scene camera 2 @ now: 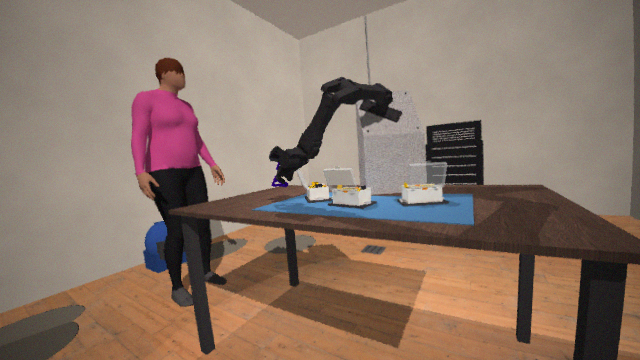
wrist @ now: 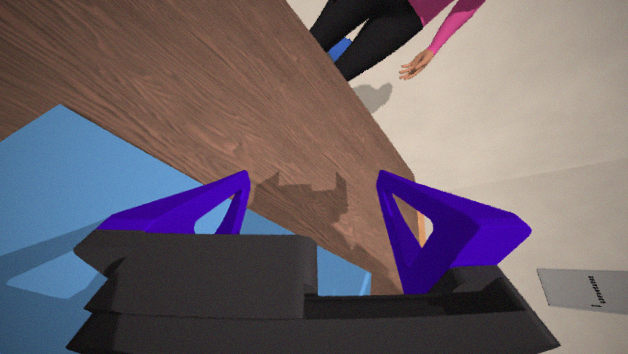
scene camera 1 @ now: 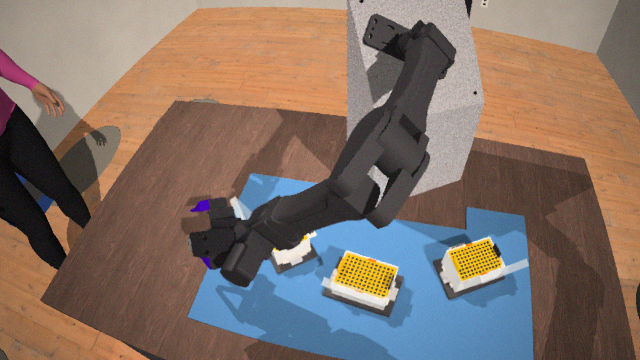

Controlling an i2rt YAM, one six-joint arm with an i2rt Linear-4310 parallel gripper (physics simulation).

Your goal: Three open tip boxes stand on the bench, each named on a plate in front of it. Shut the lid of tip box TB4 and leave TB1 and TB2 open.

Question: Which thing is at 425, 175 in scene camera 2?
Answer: A clear lid.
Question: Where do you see a blue mat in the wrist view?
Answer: At 70, 175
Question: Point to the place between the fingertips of my gripper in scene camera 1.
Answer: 195, 232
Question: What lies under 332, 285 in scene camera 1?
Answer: A clear lid.
